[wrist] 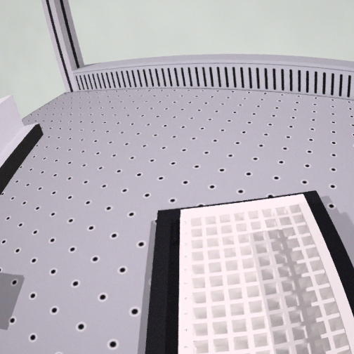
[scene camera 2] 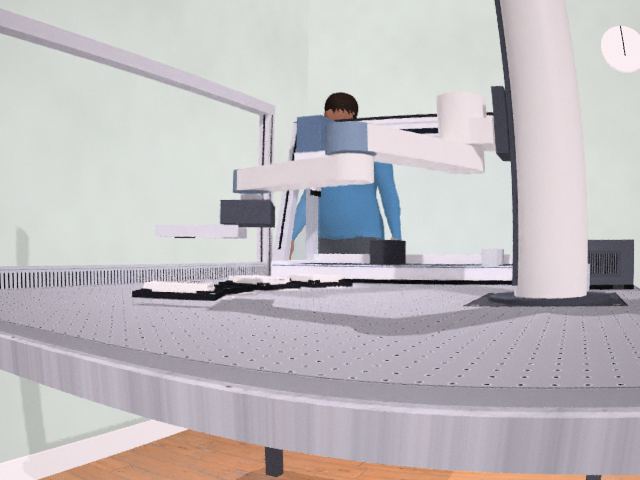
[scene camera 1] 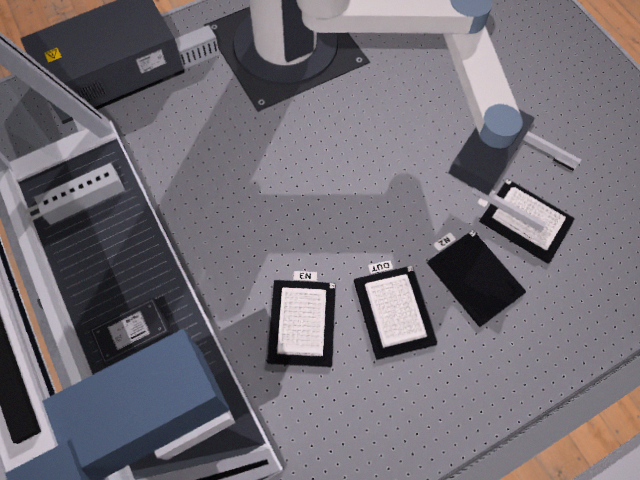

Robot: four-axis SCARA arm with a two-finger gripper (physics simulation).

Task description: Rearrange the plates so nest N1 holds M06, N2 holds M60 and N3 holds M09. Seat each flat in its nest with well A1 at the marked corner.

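Frame: origin at the arm's base, x ahead, y left, z up, level; centimetres.
Where they show: gripper, between the fingertips: [scene camera 2: 165,232] [scene camera 1: 561,195]; arm's base, origin of its link: [scene camera 1: 285,46].
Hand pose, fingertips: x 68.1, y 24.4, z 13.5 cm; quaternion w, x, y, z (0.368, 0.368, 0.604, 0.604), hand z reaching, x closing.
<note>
Each offset is from my fingertips to the top centre of the thing. "*": to the spot under its first point.
My gripper [scene camera 1: 559,195] [scene camera 2: 161,230] is open and empty, high above nest N1 {dx -1.5, dy -2.3, dz -10.6 cm} [scene camera 1: 550,254] [scene camera 2: 175,295] [wrist: 167,250]. A white well plate {dx -1.5, dy -2.3, dz -9.6 cm} [scene camera 1: 542,206] [scene camera 2: 178,285] [wrist: 225,280] lies in N1; one finger hides part of it and of the N1 label in scene camera 1. Nest N2 {dx +3.7, dy -19.2, dz -10.6 cm} [scene camera 1: 475,279] is a bare black nest. A white plate {dx +1.7, dy -37.2, dz -9.6 cm} [scene camera 1: 395,310] lies in the OUT nest {dx +1.7, dy -37.2, dz -10.6 cm} [scene camera 1: 368,310]. Another white plate {dx -5.0, dy -53.9, dz -9.6 cm} [scene camera 1: 302,320] lies in nest N3 {* dx -7.7, dy -58.4, dz -11.0 cm} [scene camera 1: 274,320]. Plate names and A1 wells are too small to read.
The arm's column [scene camera 2: 547,155] stands at the back in scene camera 1, beside a dark box {* dx -75.7, dy -64.4, dz -0.7 cm} [scene camera 1: 103,51]. The left side has a framed enclosure with a white holed block {* dx -46.2, dy -80.6, dz -2.8 cm} [scene camera 1: 80,193], a dark device {* dx -15.0, dy -81.8, dz -0.2 cm} [scene camera 1: 129,330] and a blue block {* dx +6.6, dy -78.0, dz +36.6 cm} [scene camera 1: 139,403]. A person [scene camera 2: 351,206] stands behind.
</note>
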